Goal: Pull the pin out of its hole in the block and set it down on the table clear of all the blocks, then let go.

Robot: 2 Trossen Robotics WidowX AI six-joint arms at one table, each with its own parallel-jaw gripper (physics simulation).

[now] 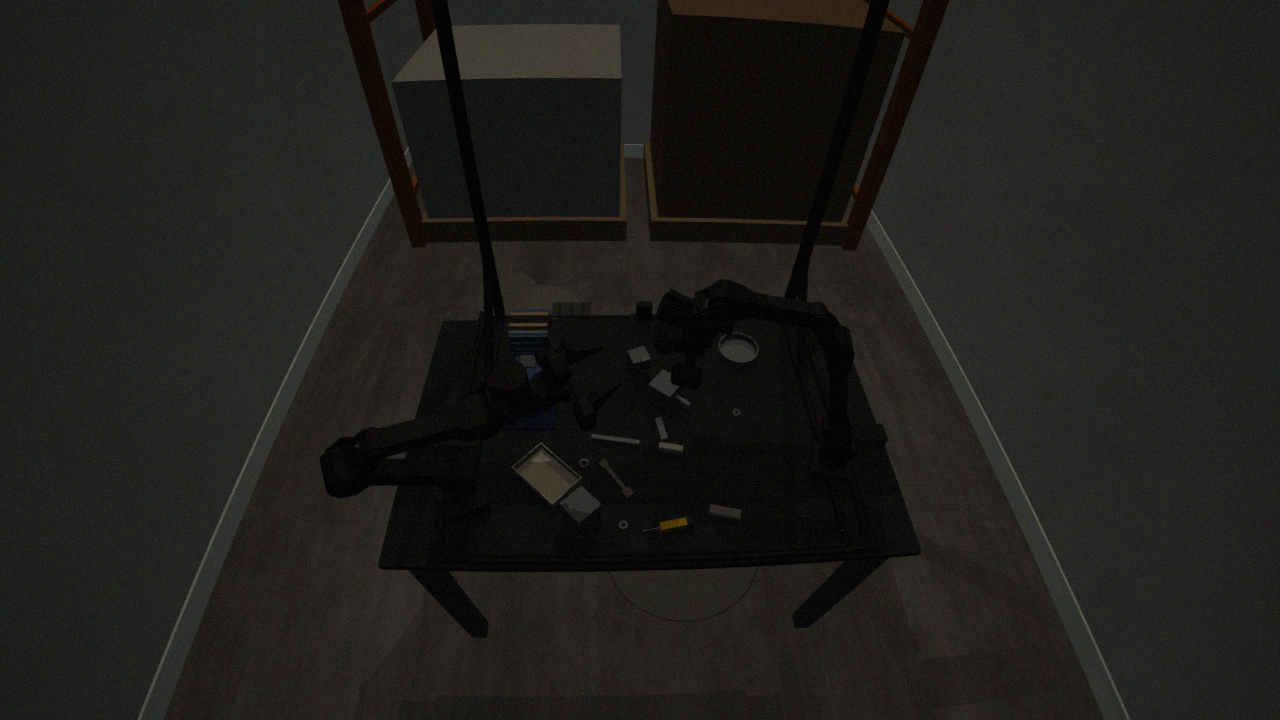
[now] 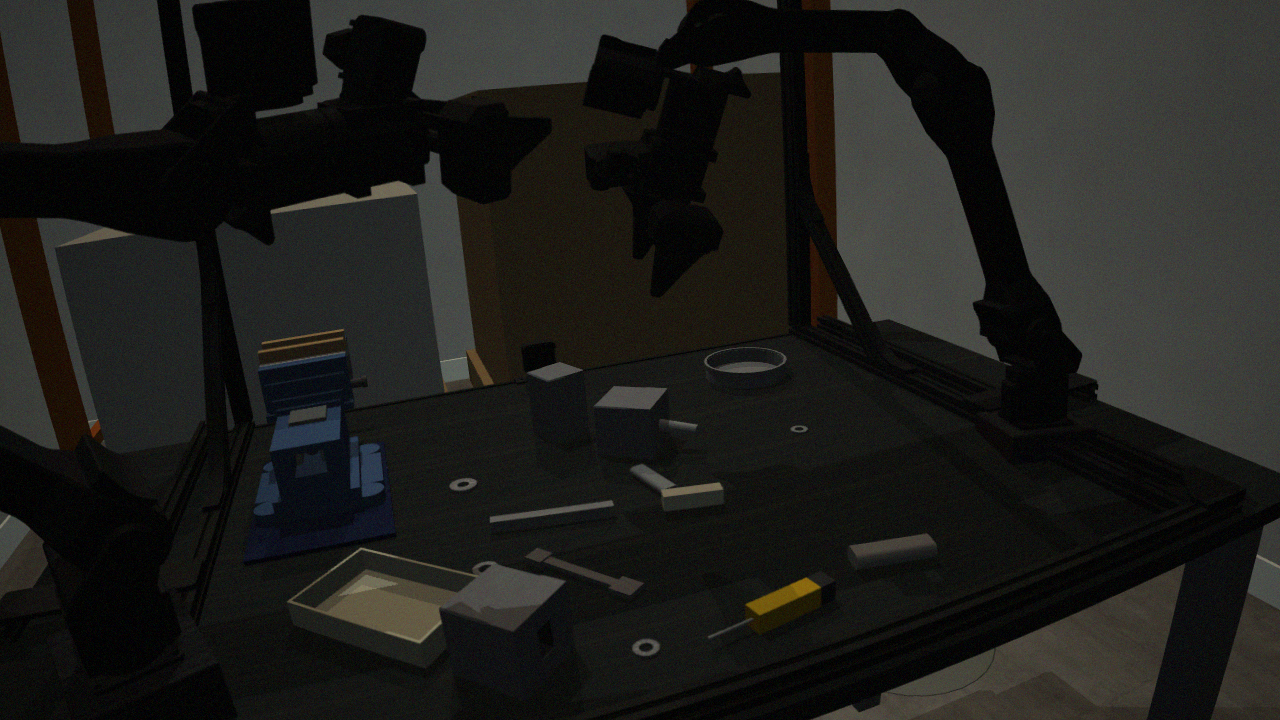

Labels:
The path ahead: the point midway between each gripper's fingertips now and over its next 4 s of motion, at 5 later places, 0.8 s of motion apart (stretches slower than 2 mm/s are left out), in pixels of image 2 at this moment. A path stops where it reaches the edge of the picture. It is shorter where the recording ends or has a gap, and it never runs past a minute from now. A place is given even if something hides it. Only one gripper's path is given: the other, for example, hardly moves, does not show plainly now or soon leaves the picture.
My left gripper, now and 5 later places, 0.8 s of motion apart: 646, 276; 638, 265; 639, 280; 672, 378; 673, 422; 670, 428

